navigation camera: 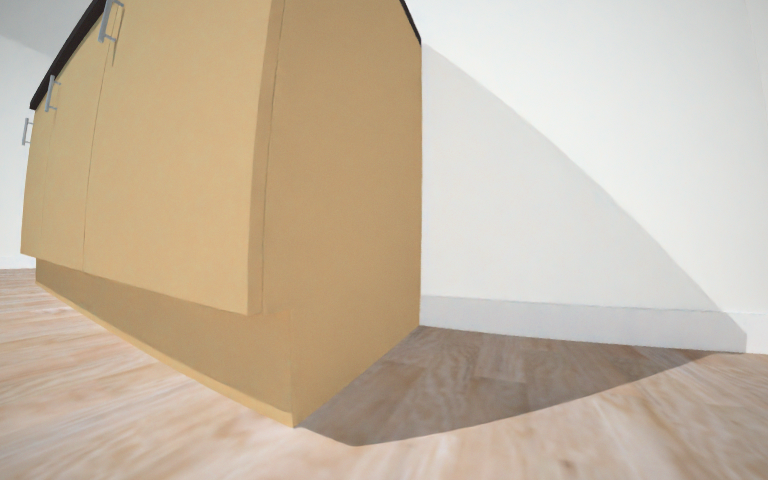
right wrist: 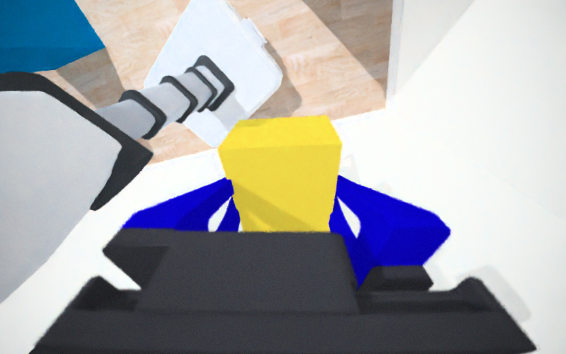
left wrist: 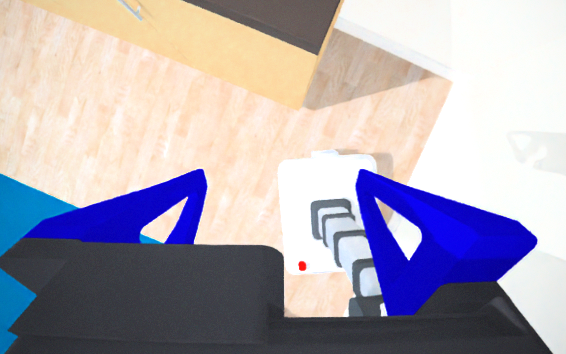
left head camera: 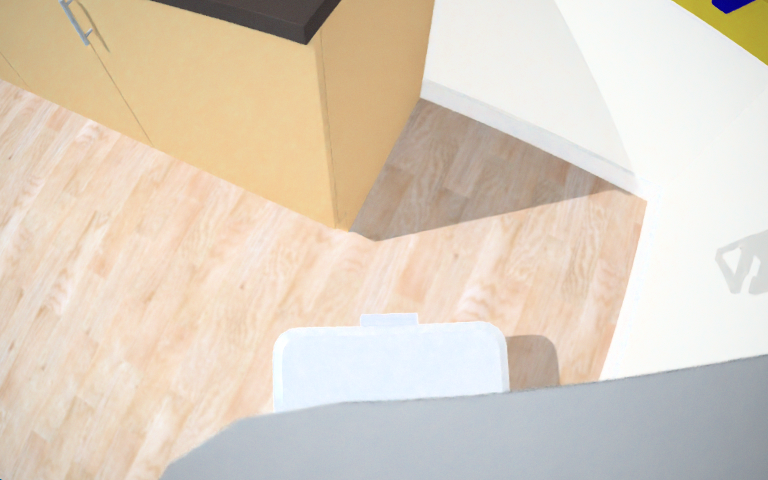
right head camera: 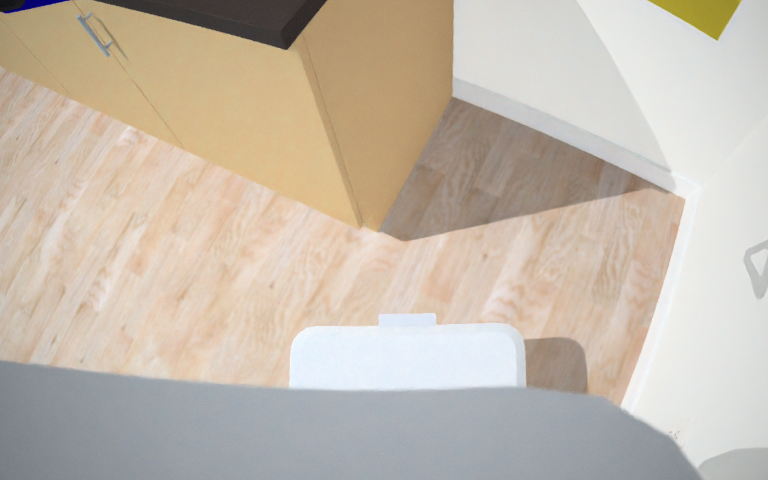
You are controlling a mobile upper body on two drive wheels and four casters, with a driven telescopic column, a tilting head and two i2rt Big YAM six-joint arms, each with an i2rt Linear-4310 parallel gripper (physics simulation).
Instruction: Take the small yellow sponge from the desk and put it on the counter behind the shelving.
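Places are measured from the left arm's base along level axes (x back, y right, z up), in millimetres.
Where they show: left gripper, fingertip midpoint: (left wrist: 281,177); right gripper, fingertip midpoint: (right wrist: 284,176).
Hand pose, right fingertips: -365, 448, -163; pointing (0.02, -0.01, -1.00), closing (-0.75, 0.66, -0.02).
Each offset is from my right fingertips to the top centre of the thing, as dx, dy, dz. "spot": to the spot under its first point.
The small yellow sponge {+7, +9, +29} (right wrist: 280,160) is held between the blue fingers of my right gripper (right wrist: 284,176), which is shut on it. Part of the sponge (left head camera: 744,35) (right head camera: 705,15) also shows at the upper right in both head camera views. My left gripper (left wrist: 281,177) is open and empty, its blue fingers wide apart above the floor and base. The counter (left head camera: 243,15) (right head camera: 220,16) (left wrist: 270,24) has a dark top over tan cabinets and shows at the upper left of the head views. The desk and the shelving cannot be made out.
The cabinet's end panel {spot: -370, -267, -851} (navigation camera: 345,169) stands in front, with a shaded floor gap (navigation camera: 481,384) between it and the white wall (navigation camera: 651,113). My white base (left head camera: 390,365) (right head camera: 407,359) is close to the wall at the right. A blue-teal surface (left wrist: 25,205) (right wrist: 45,35) shows at the left in both wrist views.
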